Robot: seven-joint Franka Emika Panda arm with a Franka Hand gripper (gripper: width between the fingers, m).
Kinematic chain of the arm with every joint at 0, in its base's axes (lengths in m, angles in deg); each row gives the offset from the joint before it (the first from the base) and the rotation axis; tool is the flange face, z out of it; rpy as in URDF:
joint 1: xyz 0 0 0.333 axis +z
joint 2: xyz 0 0 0 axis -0.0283 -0.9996 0
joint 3: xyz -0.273 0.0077 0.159 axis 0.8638 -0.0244 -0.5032
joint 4: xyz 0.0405 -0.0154 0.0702 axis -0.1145 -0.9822 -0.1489
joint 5: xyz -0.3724 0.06 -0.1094 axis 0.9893 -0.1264 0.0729
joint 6: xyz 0 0 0 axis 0.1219 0.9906 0.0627
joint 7: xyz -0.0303 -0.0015 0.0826 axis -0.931 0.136 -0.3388
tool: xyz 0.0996 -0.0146 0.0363 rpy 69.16 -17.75 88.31
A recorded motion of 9 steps. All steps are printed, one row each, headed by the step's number.
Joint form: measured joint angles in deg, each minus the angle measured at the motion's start. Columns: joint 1, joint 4, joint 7, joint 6, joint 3, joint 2, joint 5.
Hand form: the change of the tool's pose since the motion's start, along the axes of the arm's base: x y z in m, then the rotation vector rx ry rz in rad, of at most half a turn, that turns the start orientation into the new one. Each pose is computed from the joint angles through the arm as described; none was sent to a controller.
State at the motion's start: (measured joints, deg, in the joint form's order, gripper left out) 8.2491 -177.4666 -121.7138 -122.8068 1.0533 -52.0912 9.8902
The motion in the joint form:
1: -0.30 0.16 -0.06 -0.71 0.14 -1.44 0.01
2: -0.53 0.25 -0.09 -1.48 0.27 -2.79 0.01
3: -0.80 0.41 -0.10 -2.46 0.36 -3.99 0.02
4: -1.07 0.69 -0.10 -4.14 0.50 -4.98 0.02
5: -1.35 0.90 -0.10 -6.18 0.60 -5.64 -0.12
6: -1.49 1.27 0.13 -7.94 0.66 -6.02 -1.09
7: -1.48 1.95 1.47 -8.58 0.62 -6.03 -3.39
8: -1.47 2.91 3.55 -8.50 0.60 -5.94 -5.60
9: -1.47 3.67 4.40 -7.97 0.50 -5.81 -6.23
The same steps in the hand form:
1: 0.0020 -0.0036 -0.0092 -0.0030 0.0098 -0.0082
2: 0.0035 -0.0066 -0.0181 -0.0058 0.0182 -0.0145
3: 0.0057 -0.0096 -0.0250 -0.0087 0.0192 -0.0201
4: 0.0097 -0.0132 -0.0283 -0.0115 0.0023 -0.0261
5: 0.0139 -0.0165 -0.0288 -0.0124 -0.0255 -0.0331
6: 0.0188 -0.0187 -0.0263 -0.0045 -0.0567 -0.0446
7: 0.0238 -0.0194 -0.0203 0.0167 -0.0810 -0.0515
8: 0.0290 -0.0204 -0.0127 0.0359 -0.0994 -0.0446
9: 0.0325 -0.0200 -0.0069 0.0413 -0.1062 -0.0364

